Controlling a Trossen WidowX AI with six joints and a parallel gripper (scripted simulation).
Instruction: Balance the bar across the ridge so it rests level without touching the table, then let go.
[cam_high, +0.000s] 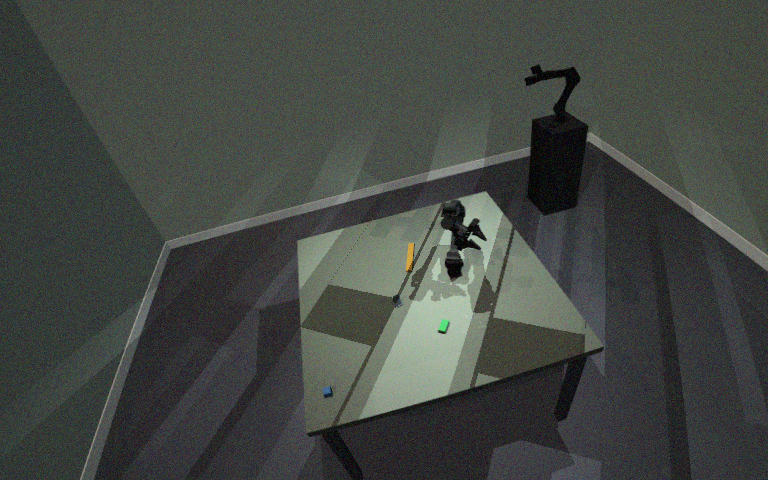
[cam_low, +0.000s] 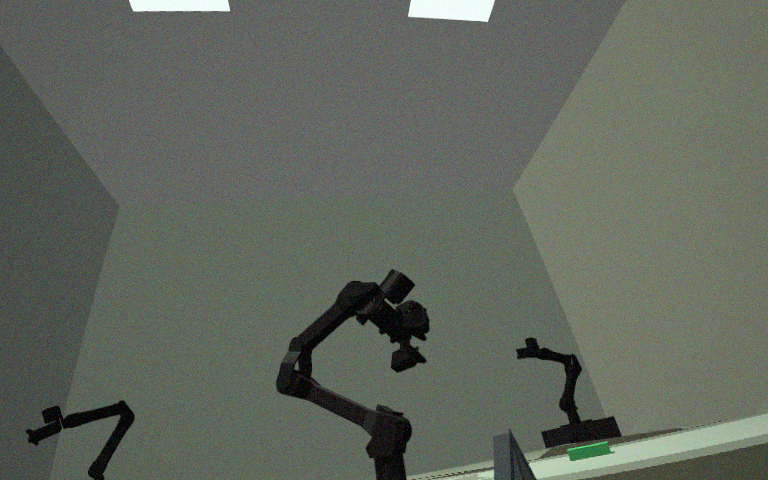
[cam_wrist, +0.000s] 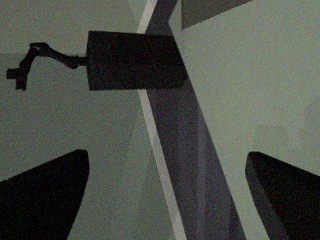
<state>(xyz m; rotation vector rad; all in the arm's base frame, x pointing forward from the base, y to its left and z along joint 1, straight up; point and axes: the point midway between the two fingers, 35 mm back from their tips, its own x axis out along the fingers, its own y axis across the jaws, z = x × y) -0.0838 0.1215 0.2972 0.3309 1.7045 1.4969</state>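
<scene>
The bar is 30 cm ahead of my gripper tip, 35 cm to the right of it and 28 cm below it.
</scene>
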